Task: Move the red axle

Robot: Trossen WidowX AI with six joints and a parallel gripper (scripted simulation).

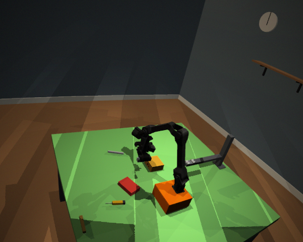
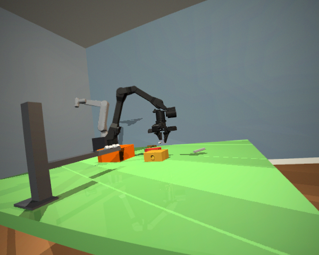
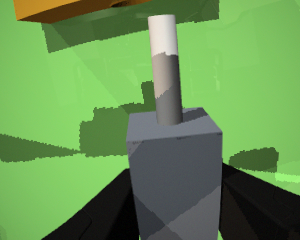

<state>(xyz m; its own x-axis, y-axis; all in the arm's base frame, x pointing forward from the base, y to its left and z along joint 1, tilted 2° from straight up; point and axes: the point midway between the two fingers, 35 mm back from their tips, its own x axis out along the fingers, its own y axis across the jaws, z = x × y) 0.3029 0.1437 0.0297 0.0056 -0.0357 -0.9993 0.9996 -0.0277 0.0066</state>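
My gripper tip is 1 cm short of the orange-yellow beam, 12 cm to the left of it and 5 cm above it. Also, from my gripper tip: grey block: 2 cm to the right, 1 cm above; red block: 16 cm behind, 13 cm to the left, 6 cm below; grey rod: 20 cm ahead, 12 cm to the left, 7 cm below.
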